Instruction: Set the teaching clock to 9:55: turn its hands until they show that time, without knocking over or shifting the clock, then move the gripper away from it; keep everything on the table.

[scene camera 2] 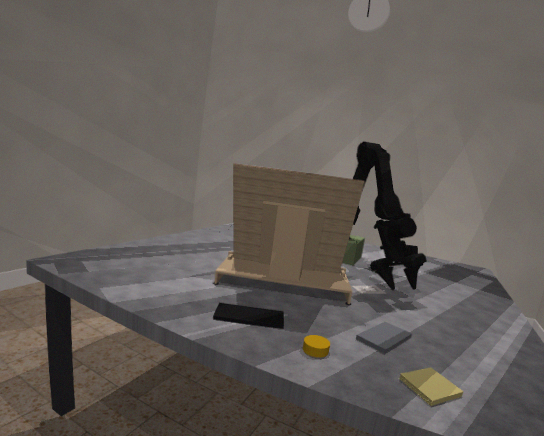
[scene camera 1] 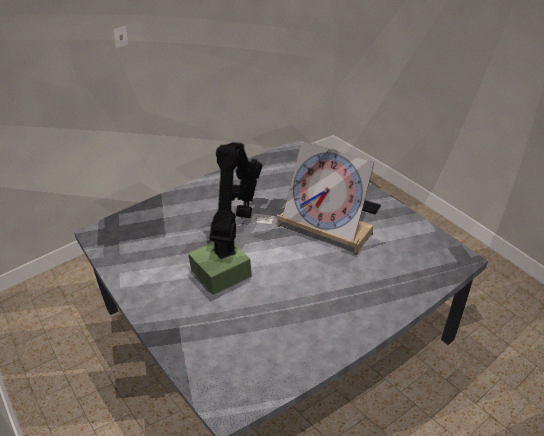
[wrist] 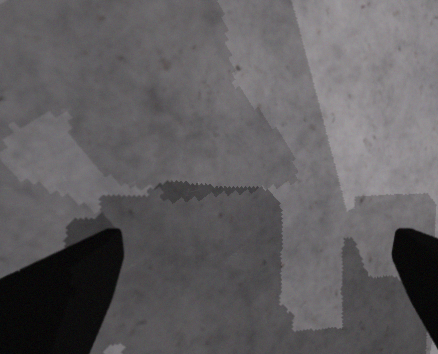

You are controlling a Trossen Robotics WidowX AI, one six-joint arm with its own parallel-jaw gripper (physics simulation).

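Places are measured from the arm's base along level axes (x ahead, y left, z up), in centimetres.
Pixels of known places: gripper, fingertip midpoint: (scene camera 2: 403, 289) (scene camera 1: 243, 207) (wrist: 256, 242); arm's base at its link origin: (scene camera 1: 224, 251).
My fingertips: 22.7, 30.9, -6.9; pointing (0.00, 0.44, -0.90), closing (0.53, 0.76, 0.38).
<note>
For each thing: its top centre in the pictures, then the offset to it from my fingertips, as dx, dy, dz. Level surfaces: height alone.
- short red hand at its top centre: (scene camera 1: 322, 188) +21.1, -29.2, +18.2
- black bar at its top centre: (scene camera 2: 249, 313) (scene camera 1: 362, 204) +46.1, -24.4, -1.0
- yellow-orange disc at its top centre: (scene camera 2: 317, 341) +48.3, -7.1, +0.1
- grey flat block at its top centre: (scene camera 2: 385, 334) +33.2, +2.5, -0.8
- pale yellow pad at its top centre: (scene camera 2: 431, 381) +46.1, +14.0, -0.7
- table at its surface level: dz -1.8
The teaching clock (scene camera 1: 345, 200) stands upright on its wooden base, facing scene camera 1; scene camera 2 shows its wooden back (scene camera 2: 290, 240). The long blue hand (scene camera 1: 312, 199) points down-left, between 7 and 8. The short red hand (scene camera 1: 321, 200) points between 6 and 7. My gripper (scene camera 1: 244, 214) (scene camera 2: 403, 288) (wrist: 256, 242) is open and empty, pointing down low over the table. It is beside the clock, apart from it, left of it in the scene camera 1 view. The clock does not show in the wrist view.
The arm stands on a green block (scene camera 1: 220, 272) (scene camera 2: 354, 251). Behind the clock lies a black bar (scene camera 1: 371, 206) (scene camera 2: 248, 316). A yellow-orange disc (scene camera 2: 316, 346), a grey flat block (scene camera 2: 384, 337) and a pale yellow pad (scene camera 2: 431, 386) lie on the table (scene camera 1: 300, 350).
</note>
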